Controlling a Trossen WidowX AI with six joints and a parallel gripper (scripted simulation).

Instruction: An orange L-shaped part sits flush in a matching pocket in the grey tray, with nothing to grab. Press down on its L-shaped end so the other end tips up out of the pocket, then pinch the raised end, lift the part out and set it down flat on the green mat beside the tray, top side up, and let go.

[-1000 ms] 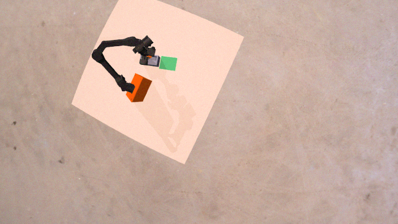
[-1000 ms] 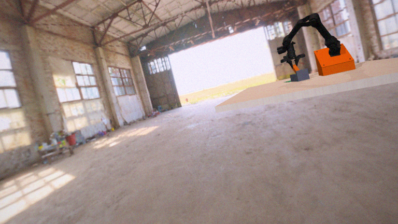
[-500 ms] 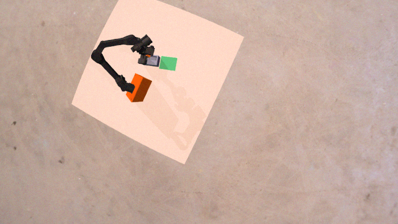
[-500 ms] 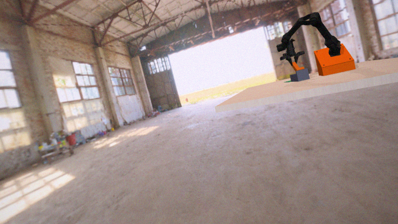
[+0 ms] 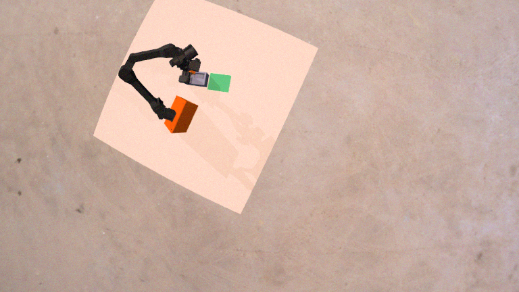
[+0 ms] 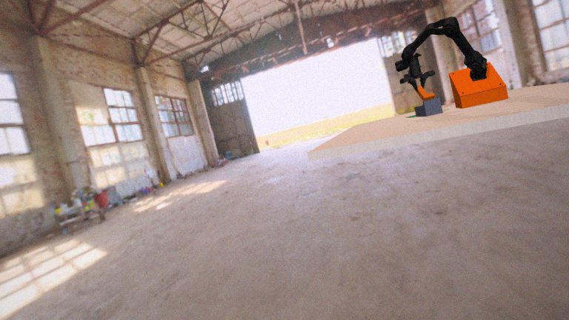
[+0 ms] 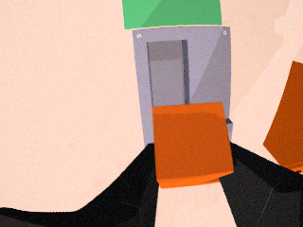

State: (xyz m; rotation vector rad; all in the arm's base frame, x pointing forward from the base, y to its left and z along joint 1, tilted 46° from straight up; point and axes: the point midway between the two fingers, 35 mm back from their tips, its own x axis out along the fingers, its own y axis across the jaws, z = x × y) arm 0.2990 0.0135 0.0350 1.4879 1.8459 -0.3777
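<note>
The green mat is 4 cm ahead of my gripper tip, 14 cm to the right of it and 17 cm below it. Also, from my gripper tip: orange L-shaped part 3 cm behind, 3 cm to the left, 3 cm below.
</note>
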